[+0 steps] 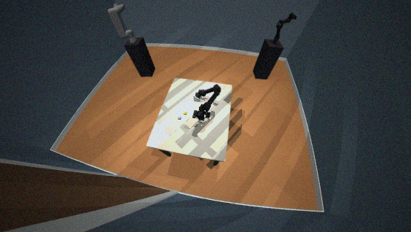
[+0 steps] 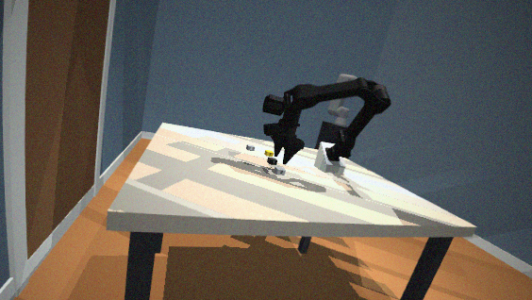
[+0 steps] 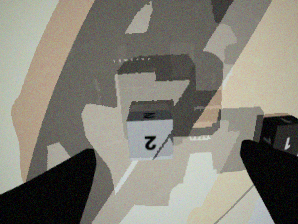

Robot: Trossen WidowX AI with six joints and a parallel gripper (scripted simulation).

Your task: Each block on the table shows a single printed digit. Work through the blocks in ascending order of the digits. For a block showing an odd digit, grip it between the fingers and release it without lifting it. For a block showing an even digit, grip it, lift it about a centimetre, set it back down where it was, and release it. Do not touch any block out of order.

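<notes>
Now: gripper tip 1 cm to the right of the pale block and 4 cm above it. The rest, counted from my gripper tip: grey block 1 cm behind, 28 cm to the right, 4 cm below; then yellow block 8 cm behind, 22 cm to the right, 4 cm below; then black block 3 cm behind, 10 cm to the right, 4 cm below.
</notes>
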